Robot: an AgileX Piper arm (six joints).
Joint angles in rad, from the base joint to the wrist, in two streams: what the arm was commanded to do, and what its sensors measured. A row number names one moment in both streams.
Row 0, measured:
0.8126 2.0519 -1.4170 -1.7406 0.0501 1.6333
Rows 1 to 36, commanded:
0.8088 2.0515 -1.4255 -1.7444 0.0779 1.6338
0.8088 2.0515 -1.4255 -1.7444 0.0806 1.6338
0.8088 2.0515 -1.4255 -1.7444 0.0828 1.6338
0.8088 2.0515 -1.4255 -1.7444 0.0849 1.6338
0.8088 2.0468 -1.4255 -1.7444 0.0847 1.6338
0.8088 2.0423 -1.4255 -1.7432 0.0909 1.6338
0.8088 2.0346 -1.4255 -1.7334 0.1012 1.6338
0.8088 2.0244 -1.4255 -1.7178 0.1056 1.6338
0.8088 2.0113 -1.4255 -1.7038 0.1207 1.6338
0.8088 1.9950 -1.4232 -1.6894 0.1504 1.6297
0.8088 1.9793 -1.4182 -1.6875 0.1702 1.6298
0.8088 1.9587 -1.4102 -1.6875 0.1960 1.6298
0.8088 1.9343 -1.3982 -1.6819 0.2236 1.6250
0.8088 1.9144 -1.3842 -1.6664 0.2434 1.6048
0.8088 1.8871 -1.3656 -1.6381 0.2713 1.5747
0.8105 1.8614 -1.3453 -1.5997 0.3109 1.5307
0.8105 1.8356 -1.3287 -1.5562 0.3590 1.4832
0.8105 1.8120 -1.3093 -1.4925 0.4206 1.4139
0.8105 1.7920 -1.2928 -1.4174 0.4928 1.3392
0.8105 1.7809 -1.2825 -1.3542 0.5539 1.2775
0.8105 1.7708 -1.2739 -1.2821 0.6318 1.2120
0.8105 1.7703 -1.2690 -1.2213 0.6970 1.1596
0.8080 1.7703 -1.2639 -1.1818 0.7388 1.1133
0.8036 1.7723 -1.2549 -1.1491 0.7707 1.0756
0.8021 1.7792 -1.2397 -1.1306 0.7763 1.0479
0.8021 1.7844 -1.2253 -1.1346 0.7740 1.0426
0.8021 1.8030 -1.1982 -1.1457 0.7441 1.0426
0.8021 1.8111 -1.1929 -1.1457 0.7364 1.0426
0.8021 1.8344 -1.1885 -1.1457 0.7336 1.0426
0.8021 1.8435 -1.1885 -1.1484 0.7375 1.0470
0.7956 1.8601 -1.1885 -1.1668 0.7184 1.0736
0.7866 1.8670 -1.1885 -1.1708 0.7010 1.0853
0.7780 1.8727 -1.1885 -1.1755 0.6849 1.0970
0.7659 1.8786 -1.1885 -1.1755 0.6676 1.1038
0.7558 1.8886 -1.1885 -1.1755 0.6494 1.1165
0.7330 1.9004 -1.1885 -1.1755 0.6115 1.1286
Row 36, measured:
0.7847 1.8734 -1.1896 -1.1564 0.6886 1.0842
